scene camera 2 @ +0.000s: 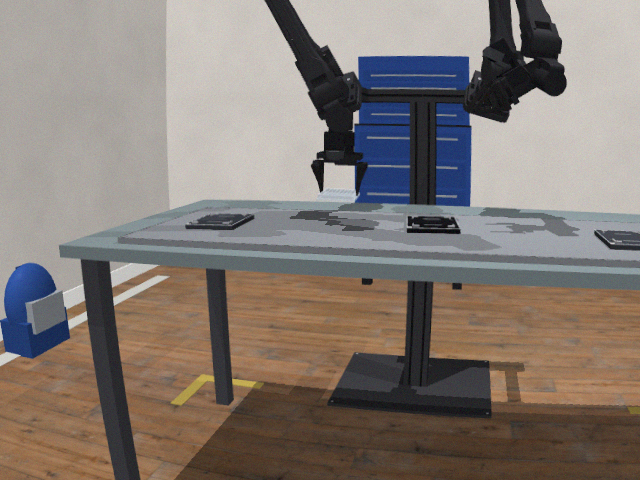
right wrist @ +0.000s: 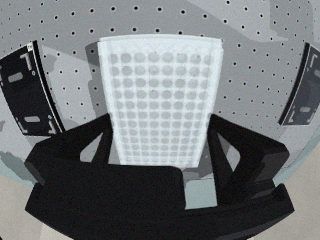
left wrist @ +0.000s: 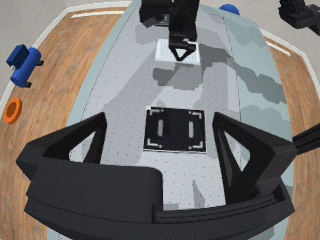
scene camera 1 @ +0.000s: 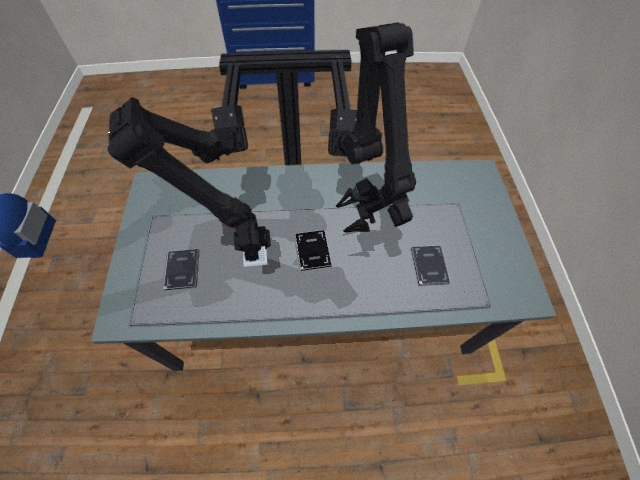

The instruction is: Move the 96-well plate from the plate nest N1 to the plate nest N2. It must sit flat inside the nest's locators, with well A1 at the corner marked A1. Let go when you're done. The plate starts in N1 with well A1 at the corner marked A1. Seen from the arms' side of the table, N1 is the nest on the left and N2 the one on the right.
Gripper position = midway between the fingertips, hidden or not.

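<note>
Left gripper point(scene camera 2: 470, 111), point(left wrist: 159, 118). Right gripper point(scene camera 2: 339, 195), point(right wrist: 160, 118), point(left wrist: 179, 51). White 96-well plate point(right wrist: 180, 144). Dark fixture point(scene camera 1: 306, 250), point(left wrist: 175, 135).
</note>
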